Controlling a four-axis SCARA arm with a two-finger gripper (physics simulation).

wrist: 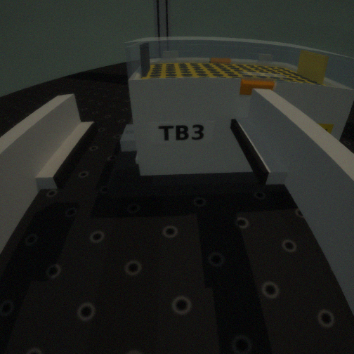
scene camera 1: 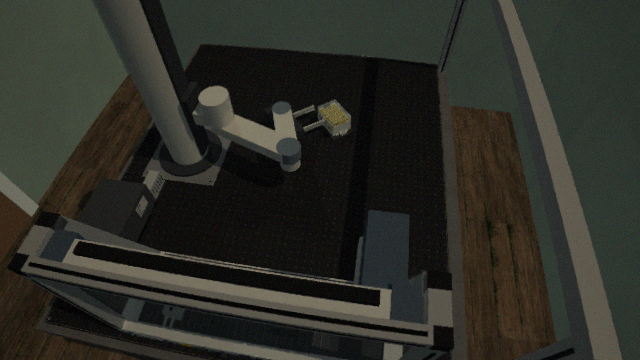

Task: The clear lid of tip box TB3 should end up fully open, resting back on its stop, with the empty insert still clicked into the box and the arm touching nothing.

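Tip box TB3 stands upright on the dark perforated deck, its labelled side facing the gripper. Its clear lid spans the top in the wrist view and looks closed; its exact angle is hard to tell. The yellow perforated insert sits in the box under the lid and looks level. My gripper is shut to its narrow setting, with a gap between the fingers and nothing held. Its fingertips are close to the box's labelled side; the right one overlaps it in the wrist view. Contact cannot be told.
The arm's column rises at the left of the deck. A dark grey box stands at the front left. A blue-grey block stands at the front right, behind the frame bar. An upright post stands at the back right.
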